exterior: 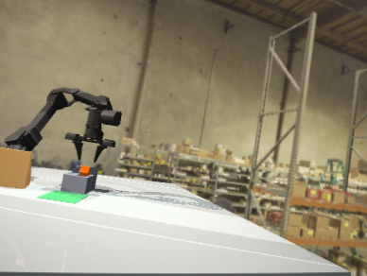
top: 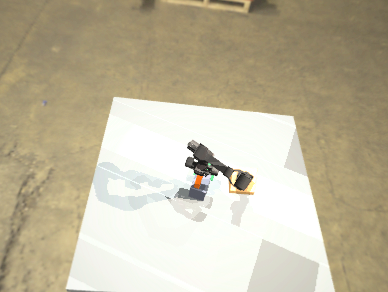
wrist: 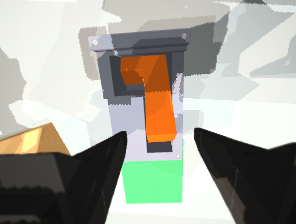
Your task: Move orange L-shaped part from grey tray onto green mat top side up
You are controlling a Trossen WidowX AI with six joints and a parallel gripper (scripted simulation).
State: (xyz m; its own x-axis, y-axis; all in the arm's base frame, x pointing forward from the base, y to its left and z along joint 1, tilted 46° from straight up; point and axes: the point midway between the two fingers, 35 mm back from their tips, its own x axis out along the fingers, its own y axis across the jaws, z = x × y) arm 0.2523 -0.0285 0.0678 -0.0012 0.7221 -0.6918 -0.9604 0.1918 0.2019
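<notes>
The orange L-shaped part lies 4 cm to the left of my gripper tip and 8 cm below it. The rest, counted from my gripper tip: green mat 5 cm behind, 14 cm to the right, 13 cm below.
</notes>
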